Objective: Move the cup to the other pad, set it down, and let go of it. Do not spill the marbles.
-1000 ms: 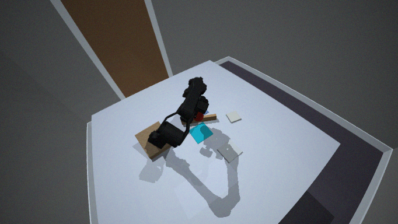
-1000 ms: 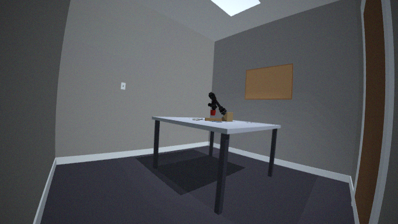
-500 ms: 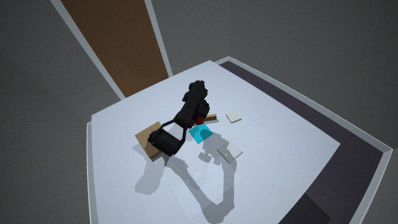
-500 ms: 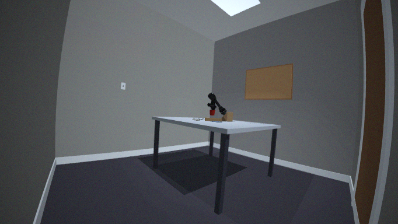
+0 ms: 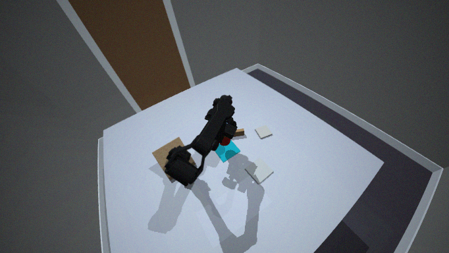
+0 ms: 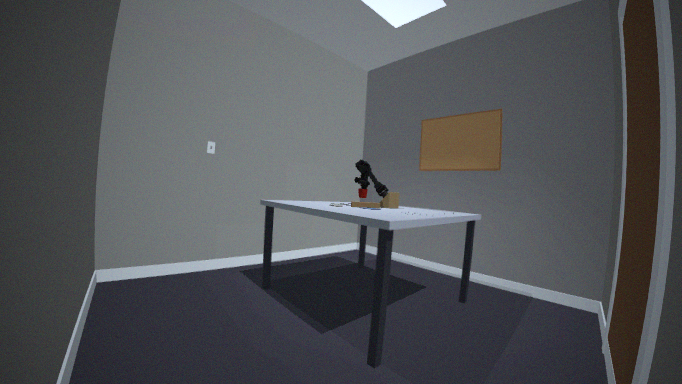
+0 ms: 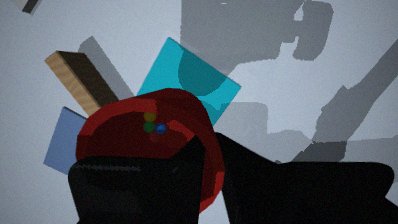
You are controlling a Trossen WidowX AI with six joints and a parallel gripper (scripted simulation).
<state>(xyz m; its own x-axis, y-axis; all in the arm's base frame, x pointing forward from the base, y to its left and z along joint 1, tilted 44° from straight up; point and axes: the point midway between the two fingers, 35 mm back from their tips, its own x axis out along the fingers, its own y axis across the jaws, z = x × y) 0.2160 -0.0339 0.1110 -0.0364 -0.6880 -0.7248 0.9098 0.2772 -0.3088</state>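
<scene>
Now: gripper tip 2 cm short of the teal pad, 1 cm to the right of it and 12 cm above it. The rest, counted from my gripper tip: red cup (3 cm ahead, 1 cm to the left); blue pad (12 cm ahead, 16 cm to the left, 12 cm below).
</scene>
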